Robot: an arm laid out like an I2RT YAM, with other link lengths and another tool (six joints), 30 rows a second.
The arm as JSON. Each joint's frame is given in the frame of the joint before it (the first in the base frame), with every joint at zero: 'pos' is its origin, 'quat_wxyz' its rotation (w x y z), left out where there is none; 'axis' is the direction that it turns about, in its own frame. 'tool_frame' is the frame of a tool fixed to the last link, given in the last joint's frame.
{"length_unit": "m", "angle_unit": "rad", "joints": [
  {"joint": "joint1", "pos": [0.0, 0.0, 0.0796], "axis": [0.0, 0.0, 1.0]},
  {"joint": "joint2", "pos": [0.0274, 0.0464, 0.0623], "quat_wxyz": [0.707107, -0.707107, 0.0, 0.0], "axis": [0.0, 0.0, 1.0]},
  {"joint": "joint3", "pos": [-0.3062, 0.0, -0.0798], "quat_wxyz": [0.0, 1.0, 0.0, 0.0], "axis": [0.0, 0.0, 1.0]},
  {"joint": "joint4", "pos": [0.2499, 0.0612, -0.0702], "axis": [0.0, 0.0, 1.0]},
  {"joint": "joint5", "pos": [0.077, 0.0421, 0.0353], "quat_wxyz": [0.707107, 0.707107, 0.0, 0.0], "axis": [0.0, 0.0, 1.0]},
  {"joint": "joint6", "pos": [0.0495, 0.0, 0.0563], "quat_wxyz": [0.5, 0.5, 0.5, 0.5], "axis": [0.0, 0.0, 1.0]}
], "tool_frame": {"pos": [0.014, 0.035, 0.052], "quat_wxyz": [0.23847, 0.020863, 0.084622, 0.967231]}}
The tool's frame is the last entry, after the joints.
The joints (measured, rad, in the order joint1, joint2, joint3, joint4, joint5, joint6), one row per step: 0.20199 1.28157 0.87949 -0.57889 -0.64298 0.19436; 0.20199 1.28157 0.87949 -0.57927 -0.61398 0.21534; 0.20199 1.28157 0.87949 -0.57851 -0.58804 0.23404; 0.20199 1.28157 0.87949 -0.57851 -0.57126 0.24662; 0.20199 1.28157 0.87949 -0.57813 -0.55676 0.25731; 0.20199 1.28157 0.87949 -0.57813 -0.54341 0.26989; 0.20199 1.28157 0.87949 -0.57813 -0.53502 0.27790; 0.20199 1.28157 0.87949 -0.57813 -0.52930 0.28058; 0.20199 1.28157 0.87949 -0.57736 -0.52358 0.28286; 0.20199 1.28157 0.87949 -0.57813 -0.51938 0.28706; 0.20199 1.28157 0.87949 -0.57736 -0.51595 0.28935; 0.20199 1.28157 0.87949 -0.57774 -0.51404 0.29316; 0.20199 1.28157 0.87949 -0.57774 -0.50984 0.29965; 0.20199 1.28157 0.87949 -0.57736 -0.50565 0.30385; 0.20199 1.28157 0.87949 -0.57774 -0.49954 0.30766; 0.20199 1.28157 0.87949 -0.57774 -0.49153 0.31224; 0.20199 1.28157 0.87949 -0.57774 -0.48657 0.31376
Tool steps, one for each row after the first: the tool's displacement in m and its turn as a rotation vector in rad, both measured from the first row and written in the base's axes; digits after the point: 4 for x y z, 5 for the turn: 0.0008 -0.0017 -0.0010 -0.01692 0.00951 -0.03023; 0.0017 -0.0033 -0.0019 -0.03158 0.01653 -0.05749; 0.0022 -0.0043 -0.0024 -0.04088 0.02168 -0.07557; 0.0027 -0.0051 -0.0028 -0.04880 0.02552 -0.09115; 0.0030 -0.0059 -0.0032 -0.05517 0.03104 -0.10744; 0.0032 -0.0063 -0.0034 -0.05909 0.03452 -0.11779; 0.0034 -0.0067 -0.0036 -0.06271 0.03509 -0.12294; 0.0038 -0.0071 -0.0038 -0.06625 0.03466 -0.12784; 0.0037 -0.0073 -0.0039 -0.06832 0.03722 -0.13315; 0.0040 -0.0075 -0.0040 -0.07004 0.03723 -0.13675; 0.0039 -0.0076 -0.0040 -0.07032 0.03961 -0.14049; 0.0040 -0.0078 -0.0041 -0.07136 0.04283 -0.14744; 0.0041 -0.0080 -0.0042 -0.07309 0.04424 -0.15281; 0.0043 -0.0084 -0.0044 -0.07666 0.04572 -0.15901; 0.0045 -0.0089 -0.0046 -0.08133 0.04689 -0.16688; 0.0047 -0.0093 -0.0048 -0.08468 0.04679 -0.17084
